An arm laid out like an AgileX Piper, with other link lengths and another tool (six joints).
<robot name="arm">
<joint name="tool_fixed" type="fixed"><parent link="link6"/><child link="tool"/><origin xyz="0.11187 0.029 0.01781" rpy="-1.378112 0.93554 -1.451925"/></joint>
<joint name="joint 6" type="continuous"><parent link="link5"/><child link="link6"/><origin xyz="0.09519 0 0.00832" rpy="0 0 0"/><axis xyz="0.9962 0 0.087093"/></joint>
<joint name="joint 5" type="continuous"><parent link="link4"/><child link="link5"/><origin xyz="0 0 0" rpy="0 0 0"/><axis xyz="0 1 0"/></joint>
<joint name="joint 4" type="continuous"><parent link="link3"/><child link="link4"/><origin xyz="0.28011 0 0.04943" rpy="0 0 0"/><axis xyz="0.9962 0 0.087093"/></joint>
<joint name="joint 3" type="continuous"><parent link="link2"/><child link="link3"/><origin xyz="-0.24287 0 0.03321" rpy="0 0 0"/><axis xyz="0 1 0"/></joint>
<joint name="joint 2" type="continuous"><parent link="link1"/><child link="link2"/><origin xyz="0 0 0" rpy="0 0 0"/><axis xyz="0 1 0"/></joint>
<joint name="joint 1" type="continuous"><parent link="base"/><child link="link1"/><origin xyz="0 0 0.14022" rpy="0 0 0"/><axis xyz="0 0 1"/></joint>
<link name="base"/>
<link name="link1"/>
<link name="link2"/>
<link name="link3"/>
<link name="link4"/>
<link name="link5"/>
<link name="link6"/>
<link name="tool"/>
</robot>
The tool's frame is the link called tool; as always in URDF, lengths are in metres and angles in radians. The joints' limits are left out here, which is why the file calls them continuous.
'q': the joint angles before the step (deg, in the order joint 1, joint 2, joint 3, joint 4, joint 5, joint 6). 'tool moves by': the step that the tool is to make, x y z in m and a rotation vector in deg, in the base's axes. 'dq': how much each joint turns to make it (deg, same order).
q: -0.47 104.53 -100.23 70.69 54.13 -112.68
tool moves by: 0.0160 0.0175 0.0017 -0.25 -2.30 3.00
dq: 1.85 6.22 -8.24 0.22 1.00 -0.78
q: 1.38 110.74 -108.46 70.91 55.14 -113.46
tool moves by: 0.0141 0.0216 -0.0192 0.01 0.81 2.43
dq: 2.34 6.30 -5.52 0.05 0.09 0.00
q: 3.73 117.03 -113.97 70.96 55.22 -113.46
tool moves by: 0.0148 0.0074 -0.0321 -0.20 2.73 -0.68
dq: 0.99 4.33 -1.03 -0.02 -1.76 0.02
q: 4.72 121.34 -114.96 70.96 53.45 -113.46
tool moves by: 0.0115 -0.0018 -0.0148 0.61 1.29 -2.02
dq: 0.00 1.90 0.02 0.81 -2.10 -0.02
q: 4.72 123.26 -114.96 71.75 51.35 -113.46
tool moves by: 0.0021 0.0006 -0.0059 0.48 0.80 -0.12
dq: 0.00 0.80 -0.02 0.55 -0.09 0.00
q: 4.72 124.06 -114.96 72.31 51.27 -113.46
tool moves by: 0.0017 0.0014 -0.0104 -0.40 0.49 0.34
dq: 0.14 1.08 -0.01 0.08 0.00 -0.73
